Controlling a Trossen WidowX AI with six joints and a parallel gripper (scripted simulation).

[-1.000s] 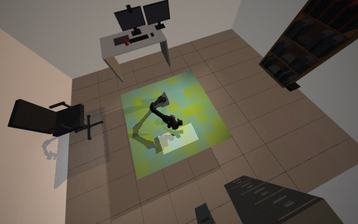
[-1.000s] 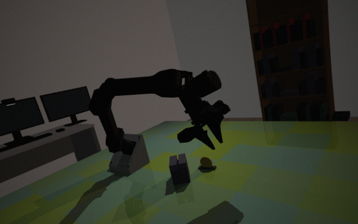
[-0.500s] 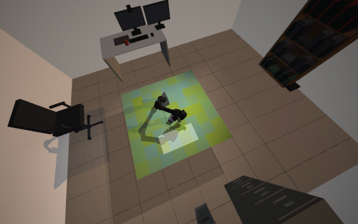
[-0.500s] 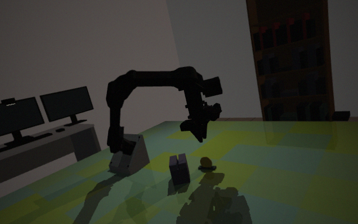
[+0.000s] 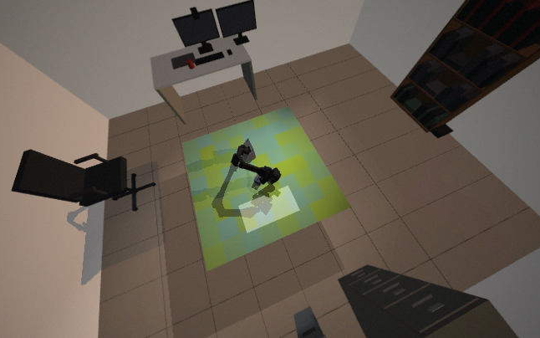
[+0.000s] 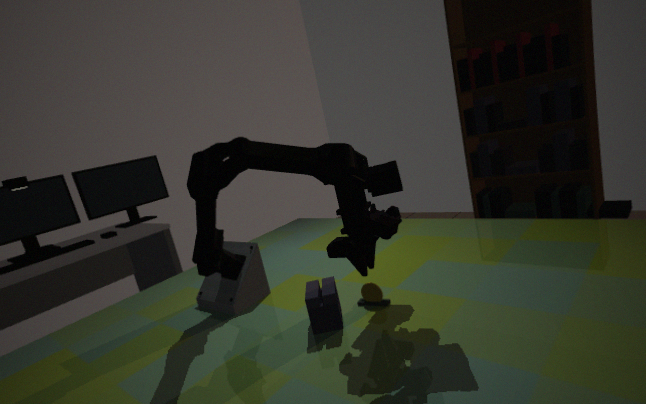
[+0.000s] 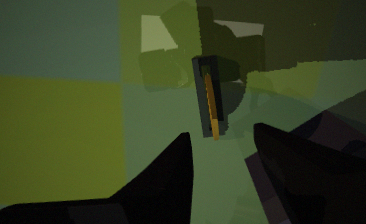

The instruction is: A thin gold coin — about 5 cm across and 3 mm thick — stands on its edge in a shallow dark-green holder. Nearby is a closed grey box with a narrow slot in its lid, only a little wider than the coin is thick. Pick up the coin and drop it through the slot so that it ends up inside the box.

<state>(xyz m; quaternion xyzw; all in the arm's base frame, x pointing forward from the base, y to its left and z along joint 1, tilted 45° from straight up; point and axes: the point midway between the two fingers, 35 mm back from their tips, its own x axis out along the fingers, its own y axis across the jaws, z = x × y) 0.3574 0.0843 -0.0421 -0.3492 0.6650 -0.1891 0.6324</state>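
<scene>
My gripper tip is 5 cm above the gold coin.
</scene>
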